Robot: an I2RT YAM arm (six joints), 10 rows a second.
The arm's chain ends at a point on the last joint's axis. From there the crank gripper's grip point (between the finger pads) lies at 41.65 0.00 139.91 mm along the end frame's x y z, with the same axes.
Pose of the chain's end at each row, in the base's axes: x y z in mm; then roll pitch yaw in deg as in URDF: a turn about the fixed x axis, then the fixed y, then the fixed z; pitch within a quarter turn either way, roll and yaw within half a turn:
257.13, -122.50, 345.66, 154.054, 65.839, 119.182
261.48, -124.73, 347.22, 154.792, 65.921, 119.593
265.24, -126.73, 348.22, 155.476, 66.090, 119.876
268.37, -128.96, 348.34, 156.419, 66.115, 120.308
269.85, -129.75, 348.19, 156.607, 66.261, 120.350
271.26, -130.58, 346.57, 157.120, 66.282, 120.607
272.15, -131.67, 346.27, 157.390, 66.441, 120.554
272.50, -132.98, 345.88, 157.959, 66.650, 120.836
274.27, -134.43, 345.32, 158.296, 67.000, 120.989
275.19, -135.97, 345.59, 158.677, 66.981, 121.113
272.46, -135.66, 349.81, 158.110, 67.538, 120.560
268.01, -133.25, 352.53, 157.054, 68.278, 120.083
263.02, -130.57, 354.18, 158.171, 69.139, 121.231
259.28, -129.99, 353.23, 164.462, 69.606, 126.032
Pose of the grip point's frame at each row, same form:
358.23, -177.99, 256.17, 154.054, 65.839, 119.182
361.98, -181.02, 257.55, 154.792, 65.921, 119.593
365.15, -184.07, 258.55, 155.476, 66.090, 119.876
367.35, -187.38, 258.34, 156.419, 66.115, 120.308
368.71, -188.65, 258.37, 156.607, 66.261, 120.350
369.64, -190.04, 256.59, 157.120, 66.282, 120.607
370.19, -191.94, 256.47, 157.390, 66.441, 120.554
370.15, -194.13, 256.24, 157.959, 66.650, 120.836
371.85, -196.42, 256.19, 158.296, 67.000, 120.989
372.31, -198.44, 256.29, 158.677, 66.981, 121.113
370.29, -198.74, 261.72, 158.110, 67.538, 120.560
367.48, -196.14, 266.15, 157.054, 68.278, 120.083
362.74, -194.69, 269.01, 158.171, 69.139, 121.231
355.37, -198.38, 267.22, 164.462, 69.606, 126.032

